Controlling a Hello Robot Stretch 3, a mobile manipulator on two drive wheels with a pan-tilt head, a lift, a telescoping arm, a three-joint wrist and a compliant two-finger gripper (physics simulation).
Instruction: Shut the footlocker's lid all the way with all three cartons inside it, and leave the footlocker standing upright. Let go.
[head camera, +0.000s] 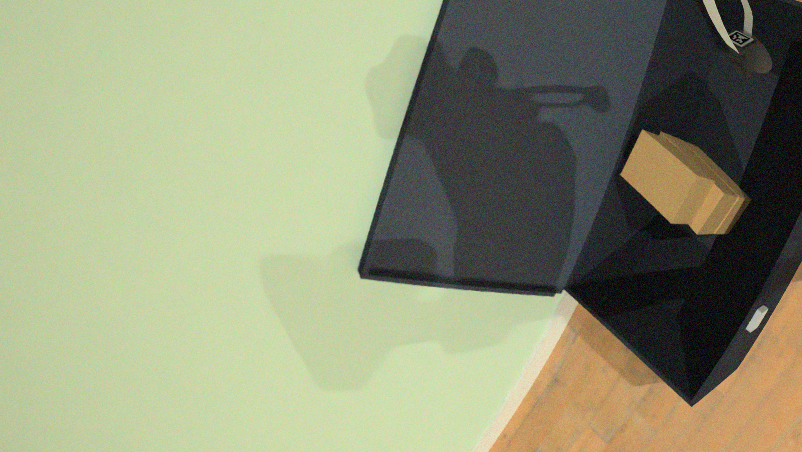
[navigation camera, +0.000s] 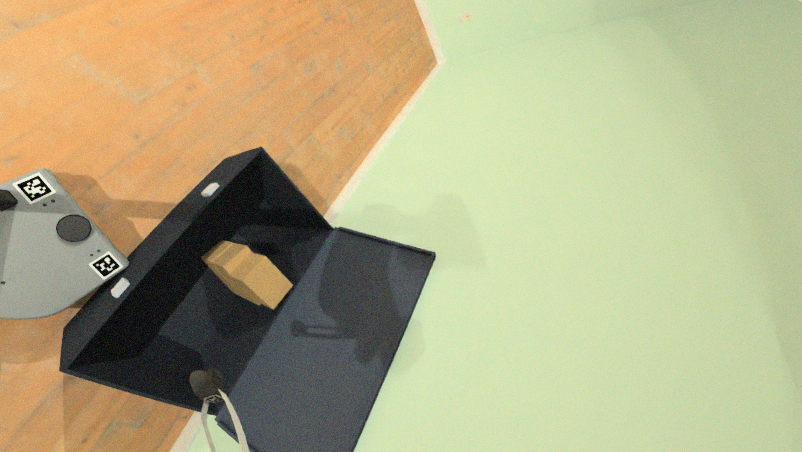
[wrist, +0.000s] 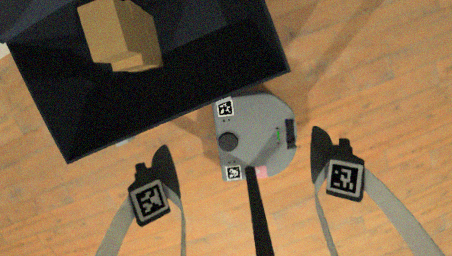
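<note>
The dark footlocker (head camera: 730, 359) (navigation camera: 168, 230) (wrist: 172, 112) stands upright on the floor with its top open. Its lid (head camera: 612, 44) (navigation camera: 303, 381) is swung back toward the green wall. Tan cartons (head camera: 662, 174) (navigation camera: 252, 277) (wrist: 102, 37) stand close together, slanted across the inside; their edges overlap, and I cannot tell all three apart. My gripper (head camera: 755, 55) (navigation camera: 206, 381) (wrist: 241, 155) is open, with nothing between its widely spread fingers. In the head and navigation views it overlaps the footlocker's end away from the cartons; its height over the rim is unclear.
My round-ended grey base (navigation camera: 33, 241) (wrist: 255, 120) is close to the footlocker's front, where pale latches (head camera: 757, 318) (navigation camera: 210, 189) show. My black mast (wrist: 259, 215) rises from the base. The green wall (head camera: 168, 168) (navigation camera: 561, 224) is behind the lid. The floor (navigation camera: 168, 84) is wooden.
</note>
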